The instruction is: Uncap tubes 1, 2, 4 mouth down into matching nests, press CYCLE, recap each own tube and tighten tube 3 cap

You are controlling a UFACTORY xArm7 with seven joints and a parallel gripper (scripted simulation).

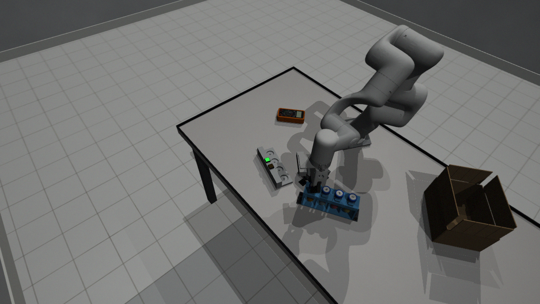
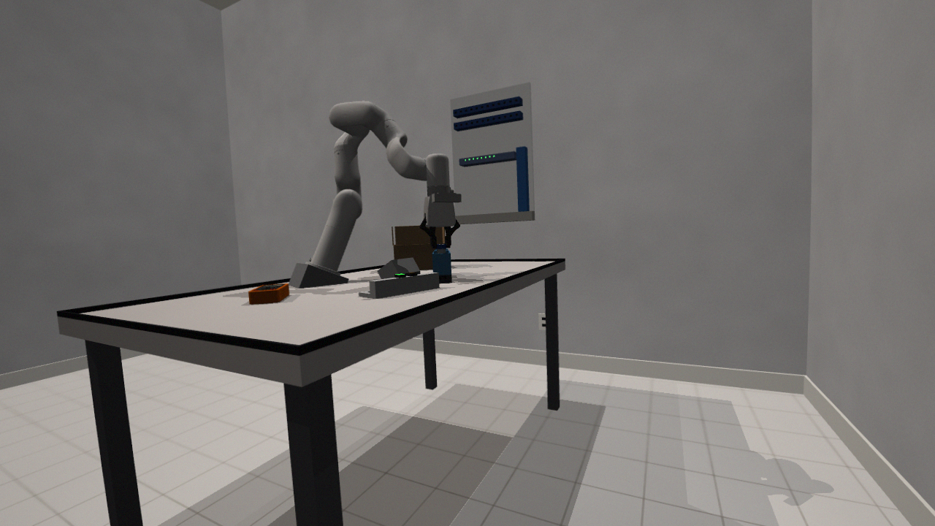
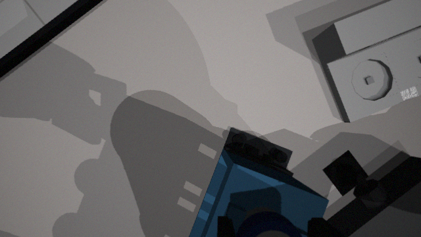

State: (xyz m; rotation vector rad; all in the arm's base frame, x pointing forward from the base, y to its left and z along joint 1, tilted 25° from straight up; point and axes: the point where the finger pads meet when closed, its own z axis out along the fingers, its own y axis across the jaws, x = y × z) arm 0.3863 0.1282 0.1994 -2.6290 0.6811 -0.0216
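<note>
My gripper is now 10 mm above the cap 4. Also, from my hand: cap 3: 40 mm to the left, 30 mm behind, 20 mm below; then cap 2: 80 mm to the left, 70 mm behind, 20 mm below; then cap 1: 120 mm to the left, 100 mm behind, 20 mm below.
</note>
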